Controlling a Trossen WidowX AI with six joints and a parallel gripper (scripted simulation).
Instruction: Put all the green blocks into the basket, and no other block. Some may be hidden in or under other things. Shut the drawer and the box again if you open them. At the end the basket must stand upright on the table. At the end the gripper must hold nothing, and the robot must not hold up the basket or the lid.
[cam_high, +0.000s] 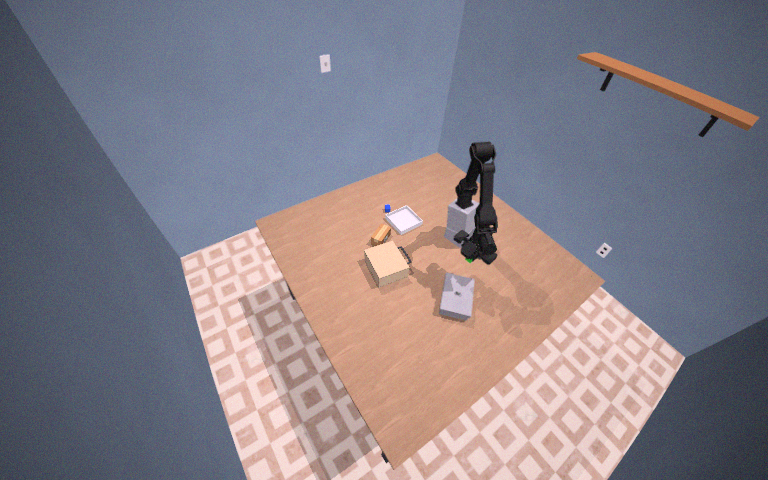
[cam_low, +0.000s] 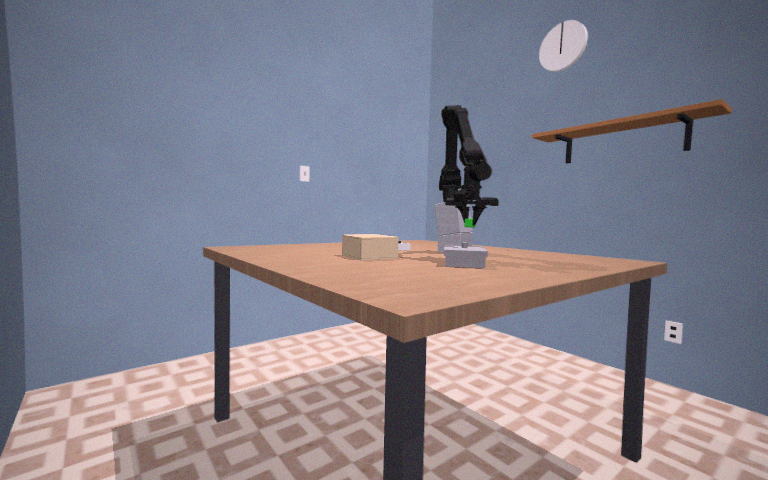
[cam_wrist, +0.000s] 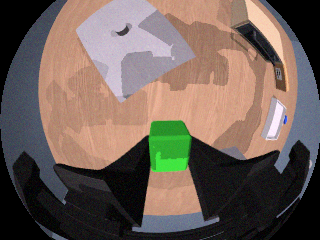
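The white basket is 6 cm ahead of my hand, 43 cm to the right of it and 15 cm below it. Also, from my hand: grey lidded box 12 cm ahead, 8 cm to the left, 11 cm below; drawer 28 cm ahead, 21 cm to the right, 12 cm below; tan drawer cabinet 31 cm ahead, 21 cm to the right, 12 cm below.
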